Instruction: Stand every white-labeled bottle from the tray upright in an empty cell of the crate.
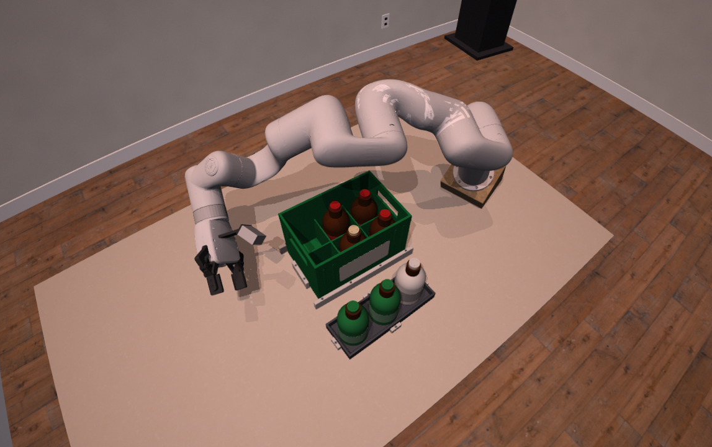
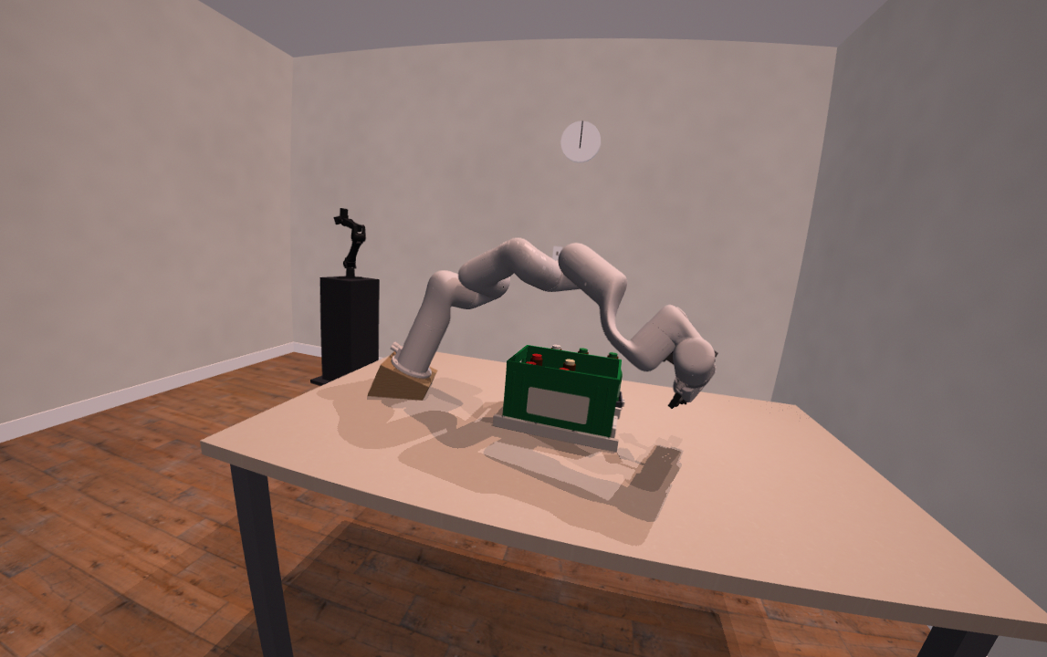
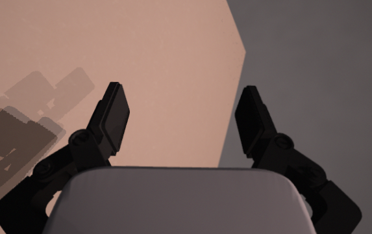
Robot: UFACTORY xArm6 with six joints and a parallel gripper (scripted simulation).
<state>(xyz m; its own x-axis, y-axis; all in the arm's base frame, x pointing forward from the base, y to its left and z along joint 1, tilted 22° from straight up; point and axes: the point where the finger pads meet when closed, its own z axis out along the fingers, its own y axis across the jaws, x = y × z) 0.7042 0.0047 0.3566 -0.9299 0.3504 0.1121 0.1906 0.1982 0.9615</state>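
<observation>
The white-labeled bottle lies 390 mm behind my hand, 150 mm to the left of it and 70 mm below it. From my hand the other things lie so: tray (310 mm behind, 170 mm to the left, 140 mm below); crate (320 mm behind, 70 mm below, 40 mm to the right).
</observation>
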